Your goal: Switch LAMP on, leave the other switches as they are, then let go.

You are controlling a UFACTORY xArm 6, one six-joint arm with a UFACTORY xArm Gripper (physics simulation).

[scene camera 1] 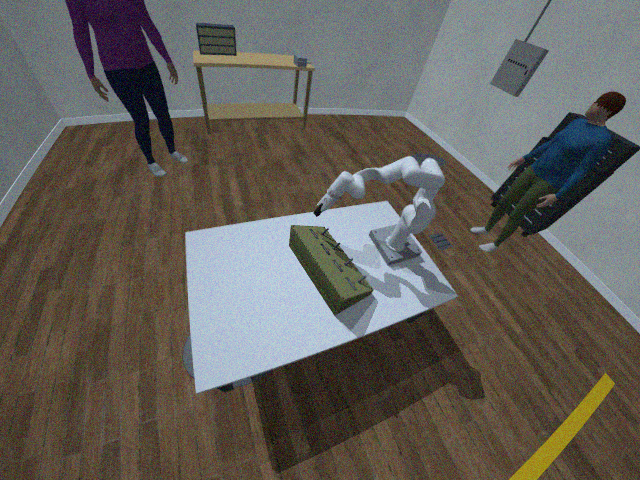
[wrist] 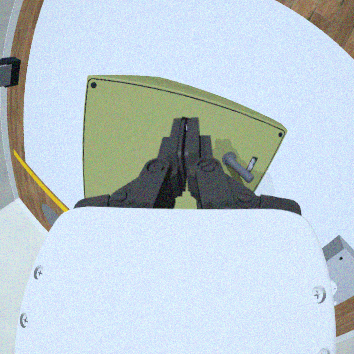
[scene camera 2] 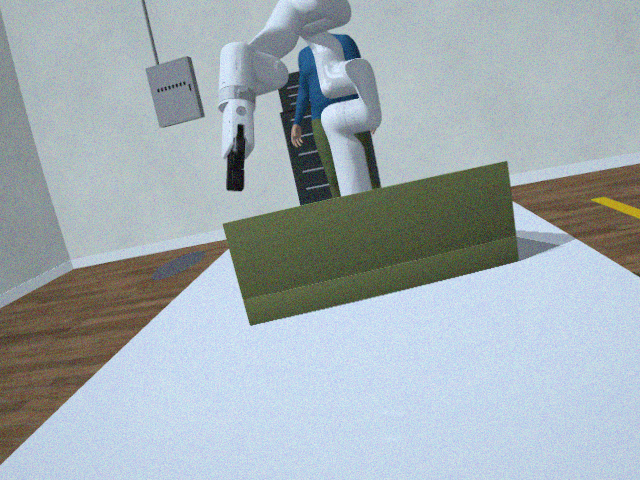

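Where they show: gripper, fingertip midpoint: [scene camera 1: 315, 214] [wrist: 187, 135] [scene camera 2: 235, 190]; arm's base, link origin: [scene camera 1: 394, 243].
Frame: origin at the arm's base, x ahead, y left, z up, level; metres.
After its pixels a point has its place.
Observation:
The olive-green switch box [scene camera 1: 316, 258] @(z 0.126, x 0.589, y -0.027 m) [scene camera 2: 377, 222] @(z 0.077, x 0.604, y -0.022 m) [wrist: 125, 110] @(z 0.109, x 0.568, y -0.240 m) stands on the white table, with several thin levers in a row along its top in scene camera 1. The lever [scene camera 1: 325, 231] @(z 0.062, x 0.418, y -0.212 m) [wrist: 239, 166] @(z 0.063, x 0.417, y -0.221 m) at the far end is closest to my gripper. In the wrist view a small label [wrist: 252, 163] @(z 0.022, x 0.396, y -0.219 m) beside it is too blurred to read. No LAMP lettering can be read, and I cannot tell that lever's setting. My gripper [scene camera 1: 317, 212] @(z 0.170, x 0.473, y -0.266 m) [scene camera 2: 235, 189] @(z 0.170, x 0.473, y -0.266 m) [wrist: 187, 135] @(z 0.170, x 0.473, y -0.266 m) is shut and empty, above and apart from the box's far end. Its fingers hide part of the panel in the wrist view.
The white table [scene camera 1: 242, 310] @(z -0.053, x 0.994, y 0.009 m) [scene camera 2: 330, 403] @(z -0.053, x 0.902, y -0.144 m) carries the box and the arm's base plate [scene camera 1: 379, 242] @(z -0.006, x 0.090, y -0.052 m). A person in blue [scene camera 1: 568, 149] stands beyond the arm's side, and a person in purple [scene camera 1: 124, 36] stands farther back. A wooden bench [scene camera 1: 253, 60] is by the wall.

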